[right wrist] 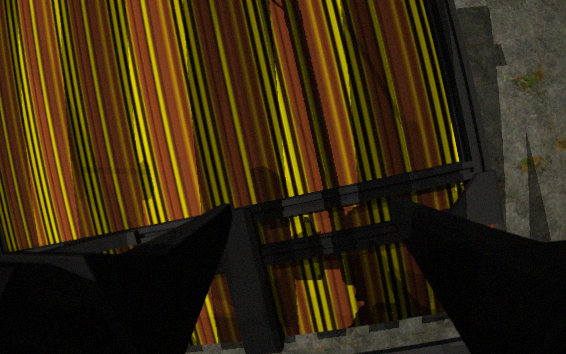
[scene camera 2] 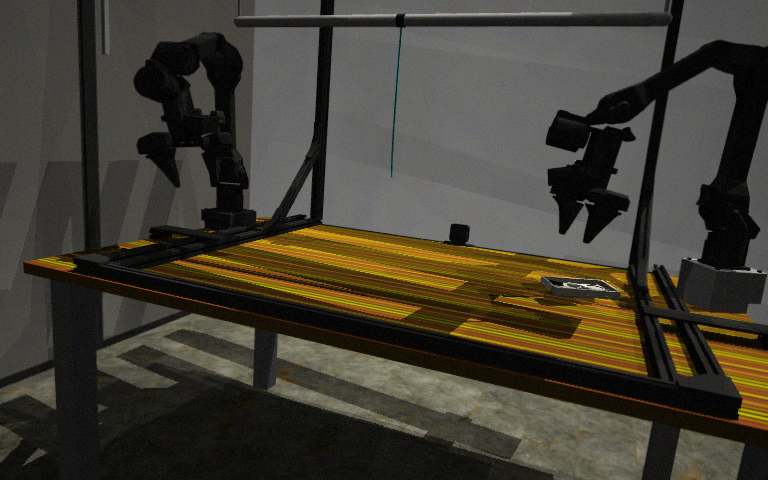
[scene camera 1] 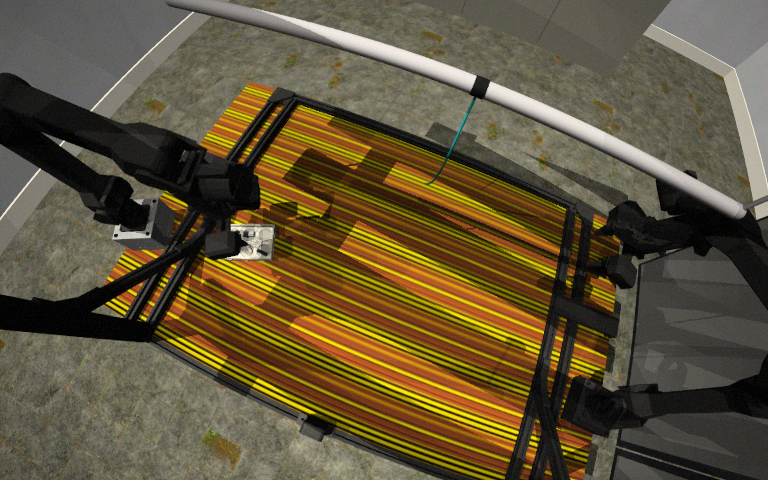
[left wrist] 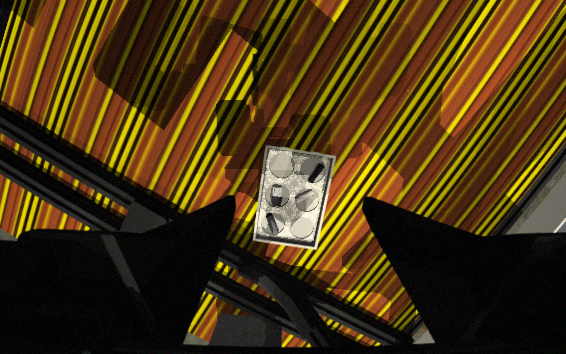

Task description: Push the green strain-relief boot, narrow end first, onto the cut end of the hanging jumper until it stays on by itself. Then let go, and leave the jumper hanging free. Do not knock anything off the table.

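Places are measured from the left arm's base along level axes (x down, y back, z left), in millimetres.
Pixels of known places: left gripper, fingertip midpoint: (scene camera 2: pixel 573 238) (scene camera 1: pixel 245 224) (left wrist: pixel 299 202); right gripper, fingertip midpoint: (right wrist: pixel 309 208) (scene camera 2: pixel 197 185) (scene camera 1: pixel 590 250); left arm's base, link origin: (scene camera 2: pixel 723 265) (scene camera 1: pixel 135 218); right arm's base, link origin: (scene camera 2: pixel 229 210) (scene camera 1: pixel 597 408).
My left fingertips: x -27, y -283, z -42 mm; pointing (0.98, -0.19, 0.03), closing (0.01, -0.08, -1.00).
Note:
For each thing: its top centre in the pictures, then the offset to it from my left fingertips. "spot": a spot on its surface instead.
- teal jumper, surface spot: (scene camera 1: pixel 459 133) spot: dx -288, dy -362, dz -12 mm
- shallow tray, top centre: (left wrist: pixel 292 200) (scene camera 2: pixel 579 283) (scene camera 1: pixel 246 241) dx +89, dy +28, dz -3 mm
- black cylinder, top centre: (left wrist: pixel 316 173) dx +93, dy -9, dz -30 mm
- black-and-white piece, top centre: (left wrist: pixel 276 197) dx +92, dy +26, dz +17 mm
- thin grey piece, top centre: (left wrist: pixel 305 197) dx +93, dy +23, dz -18 mm
- dark piece, top centre: (left wrist: pixel 272 226) dx +92, dy +66, dz +20 mm
- black clamp, top centre: (scene camera 1: pixel 483 79) (scene camera 2: pixel 402 14) dx -377, dy -361, dz -12 mm
- small black box, surface spot: (scene camera 1: pixel 314 427) (scene camera 2: pixel 459 224) spot: dx +49, dy -130, dz -402 mm
The teal jumper (scene camera 1: pixel 459 133) (scene camera 2: pixel 396 101) hangs from the overhead bar, its lower end free and bare. The green boot does not show clearly in any view. My left gripper (scene camera 2: pixel 574 236) (left wrist: pixel 299 202) is open and empty, high above the shallow tray (scene camera 1: pixel 274 243) (scene camera 2: pixel 589 294) (left wrist: pixel 285 244). In the left wrist view the tray's round wells hold a black cylinder (left wrist: pixel 316 172), a black-and-white piece (left wrist: pixel 277 194), a thin grey piece (left wrist: pixel 305 196) and a dark piece (left wrist: pixel 271 223); two wells look empty. My right gripper (scene camera 1: pixel 594 249) (scene camera 2: pixel 195 183) (right wrist: pixel 309 208) is open and empty, far from the jumper.
The pale overhead bar (scene camera 1: pixel 538 107) (scene camera 2: pixel 509 19) carries a black clamp (scene camera 1: pixel 479 87) (scene camera 2: pixel 400 20) at the jumper's top. Black frame rails run along the striped table's edges and sides. A small black box (scene camera 1: pixel 314 427) (scene camera 2: pixel 459 233) stands at one long edge.

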